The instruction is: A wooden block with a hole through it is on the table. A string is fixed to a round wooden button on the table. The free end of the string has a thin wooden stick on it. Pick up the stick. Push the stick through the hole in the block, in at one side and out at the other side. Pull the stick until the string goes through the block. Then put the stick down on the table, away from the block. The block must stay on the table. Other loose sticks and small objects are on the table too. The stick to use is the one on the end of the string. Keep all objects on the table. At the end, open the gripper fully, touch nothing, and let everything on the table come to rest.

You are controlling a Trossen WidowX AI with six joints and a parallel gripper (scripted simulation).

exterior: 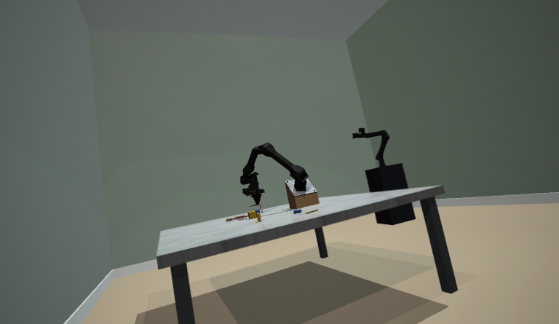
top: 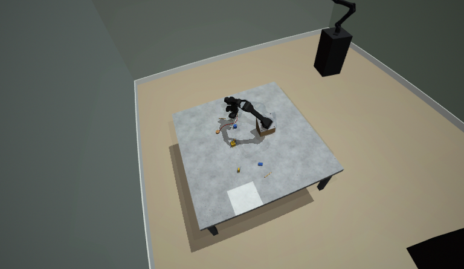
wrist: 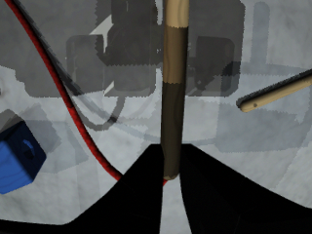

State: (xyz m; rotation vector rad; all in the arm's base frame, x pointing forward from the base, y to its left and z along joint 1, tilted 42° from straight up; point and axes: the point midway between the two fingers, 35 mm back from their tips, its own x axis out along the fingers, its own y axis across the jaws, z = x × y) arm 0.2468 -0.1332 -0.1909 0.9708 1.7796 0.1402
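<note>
The thin wooden stick lies 1 cm to the right of my gripper tip and 1 cm ahead of it. Round my gripper tip: round wooden button 21 cm ahead, 11 cm to the left, 5 cm below; blue cube 10 cm to the left, 4 cm below, 3 cm ahead.
</note>
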